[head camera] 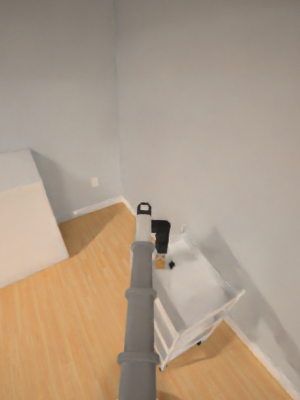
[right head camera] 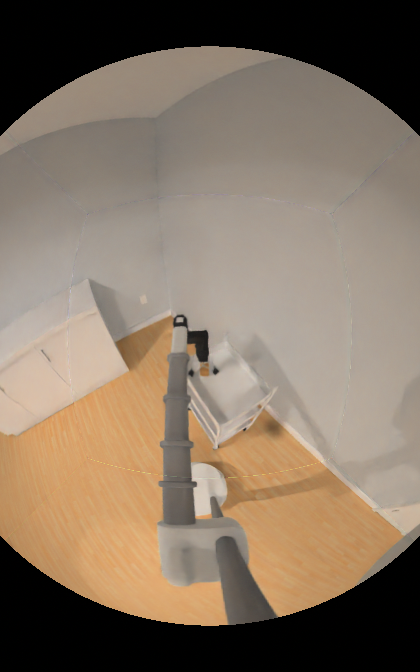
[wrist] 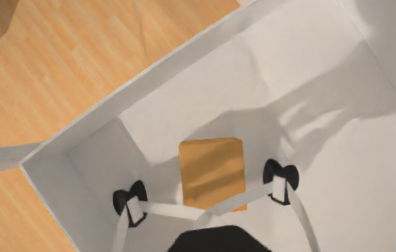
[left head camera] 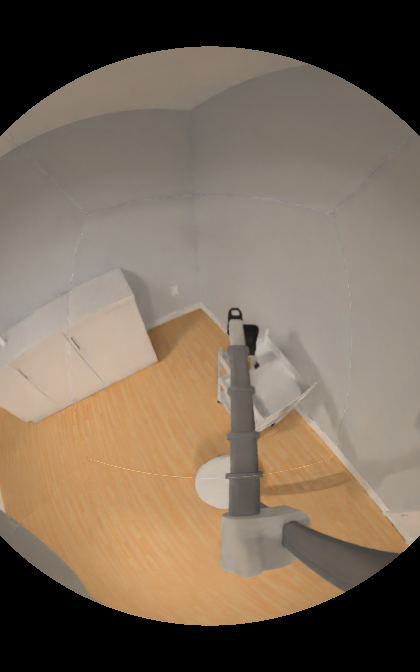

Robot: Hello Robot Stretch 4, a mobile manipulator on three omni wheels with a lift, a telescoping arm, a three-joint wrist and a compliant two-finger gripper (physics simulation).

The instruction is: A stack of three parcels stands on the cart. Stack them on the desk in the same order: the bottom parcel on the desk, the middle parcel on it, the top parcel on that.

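Frame: origin at the robot's base, x back, y right, z up, level; centimetres.
Where they show: gripper, fingertip midpoint: (head camera: 158,267) (wrist: 207,184).
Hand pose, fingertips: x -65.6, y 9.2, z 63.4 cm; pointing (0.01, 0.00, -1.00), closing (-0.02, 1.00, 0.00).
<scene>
After its pixels a point has its place.
An orange-brown parcel (head camera: 160,262) @(x -65.2, y 9.6, z 68.5 cm) (right head camera: 204,369) (wrist: 212,170) @(x -67.9, y 9.7, z 68.5 cm) stands on the white cart (head camera: 200,285) @(x -55.7, y 29.8, z 63.5 cm) (left head camera: 280,382) (right head camera: 240,392) (wrist: 200,102) @(x -73.7, y 9.5, z 63.5 cm), near its far left corner. I see its top from above; I cannot tell whether other parcels stand under it. My gripper (right head camera: 203,372) (wrist: 207,184) @(x -65.6, y 9.2, z 63.4 cm) is open over the cart. In the wrist view one finger is left of the parcel and one is right of it, both apart from it. In the head view the arm hides the left finger. No object clearly recognisable as the desk shows, unless it is the white cabinet.
The long white cabinet (head camera: 30,220) @(x -100.3, y -78.5, z 59.6 cm) (left head camera: 95,340) (right head camera: 75,350) with doors stands at the left wall. Low raised sides edge the cart, and a grey wall (head camera: 215,150) @(x -105.5, y 37.7, z 113.8 cm) is close behind it. My round white base (left head camera: 212,482) (right head camera: 207,485) is in front of the cart.
</scene>
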